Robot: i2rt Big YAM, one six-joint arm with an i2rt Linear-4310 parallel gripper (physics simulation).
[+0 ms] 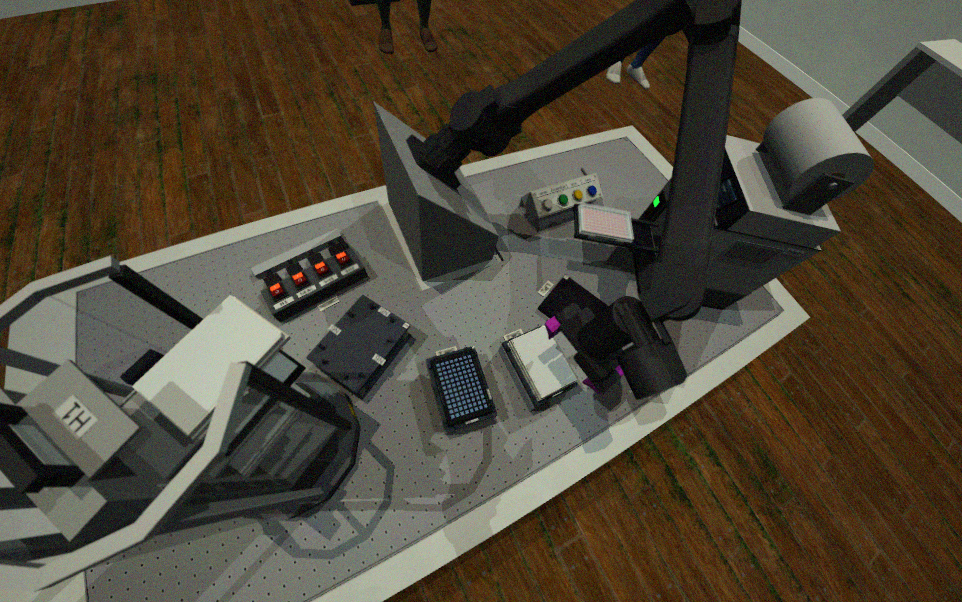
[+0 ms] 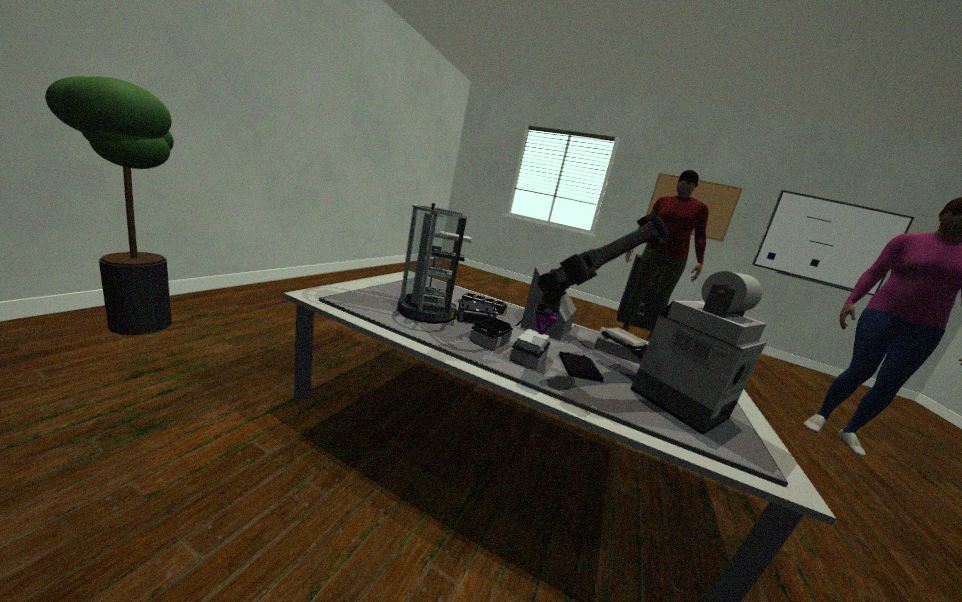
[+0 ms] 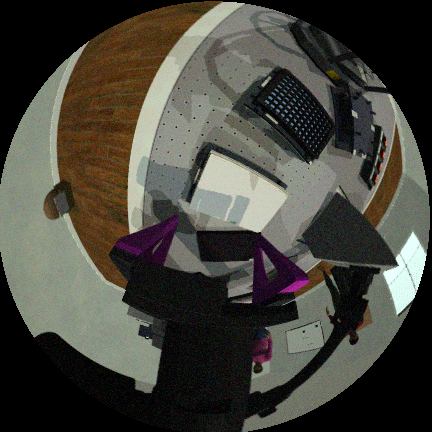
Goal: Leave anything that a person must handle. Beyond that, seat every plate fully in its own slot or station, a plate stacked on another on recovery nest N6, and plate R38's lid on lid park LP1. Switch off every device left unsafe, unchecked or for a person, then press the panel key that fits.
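Frame: origin at the arm's base, x right, y ahead, z up, level; metres.
Where they show: gripper, fingertip midpoint: [image 1: 567, 358] [image 2: 542, 328] [image 3: 218, 228]; arm's base, link origin: [image 1: 431, 165] [image 3: 364, 267].
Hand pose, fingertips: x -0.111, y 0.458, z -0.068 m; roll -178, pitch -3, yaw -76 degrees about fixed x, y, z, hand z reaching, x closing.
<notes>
Each offset is from my fingertips to the centre of the thing. "*": to the spot under its first point.
My gripper [image 1: 573, 354] [image 2: 546, 321] [image 3: 218, 228] is open, its magenta fingers empty, above the table beside a white-topped plate @[dz -0.053, dx +0.025, dy -0.022 m] [image 1: 542, 362] [image 2: 530, 340] [image 3: 240, 185] on a low dark nest. A plate with blue wells @[dz -0.066, dx +0.190, dy -0.034 m] [image 1: 461, 386] [image 3: 295, 107] sits on the neighbouring nest. A flat black pad @[* dz -0.114, dx -0.134, dy -0.165 m] [image 1: 566, 292] [image 2: 581, 365] [image 3: 227, 245] lies partly hidden by the gripper. A pinkish plate @[dz -0.001, dx -0.252, dy -0.263 m] [image 1: 604, 222] [image 2: 624, 336] lies near the key panel @[dz -0.086, dx -0.255, dy -0.425 m] [image 1: 542, 212], which has white, green, yellow and blue keys. Several orange switches @[* dz -0.078, dx +0.387, dy -0.377 m] [image 1: 321, 267] stand in a row. Most tags are too small to read.
A dark square fixture @[dz -0.090, dx +0.346, dy -0.182 m] [image 1: 361, 344] [image 3: 357, 120] lies near the switches. The tall carousel @[* dz -0.100, dx +0.446, dy +0.048 m] [image 2: 425, 315] stands at one end, a grey machine with a drum @[dz +0.100, dx -0.484, dy -0.141 m] [image 1: 773, 241] [image 2: 695, 362] at the other. The wedge-shaped arm mount [image 1: 454, 241] [image 3: 345, 235] stands between. Two people stand behind the table.
</notes>
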